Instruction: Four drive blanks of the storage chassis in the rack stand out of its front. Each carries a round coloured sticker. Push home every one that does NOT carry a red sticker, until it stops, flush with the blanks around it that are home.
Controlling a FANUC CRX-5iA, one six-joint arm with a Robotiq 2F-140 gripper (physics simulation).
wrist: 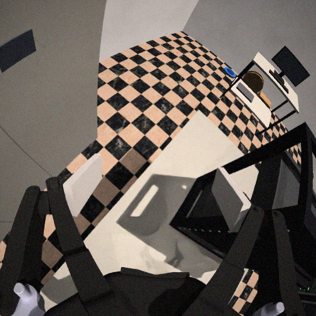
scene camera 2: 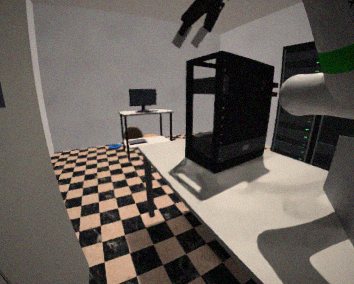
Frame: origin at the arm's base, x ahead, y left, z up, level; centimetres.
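Seen in the pictures: gripper, fingertip midpoint: (scene camera 2: 185,45).
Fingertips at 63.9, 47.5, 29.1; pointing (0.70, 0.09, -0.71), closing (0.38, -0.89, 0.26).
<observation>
A point is followed by its place in that frame, as x, y, z.
The black rack (scene camera 2: 245,105) {65.9, 2.0, 7.7} (wrist: 265,185) stands upright on the white table. Its open side frame faces scene camera 2, and its lower right part shows a grey panel with a small light label. Two small dark reddish pieces (scene camera 2: 275,89) {59.0, -22.0, 19.2} stick out at its right edge; whether they are drive blanks I cannot tell. The storage chassis front and the coloured stickers cannot be made out in either view. My gripper (scene camera 2: 190,39) {63.9, 47.5, 29.1} (wrist: 158,172) is open and empty, above and to the left of the rack's top in scene camera 2. In the wrist view its right finger overlaps the rack.
The white table (scene camera 2: 225,212) {46.4, 41.6, -29.4} (wrist: 190,145) carries the rack and shadows. The pale arm (scene camera 2: 305,95) {30.7, 34.8, 13.7} is at the right, near the rack's reddish pieces. Dark server cabinets (scene camera 2: 294,65) stand behind. A desk (scene camera 2: 150,111) with a monitor (scene camera 2: 142,97) (wrist: 291,66) stands farther back on the checkered floor.
</observation>
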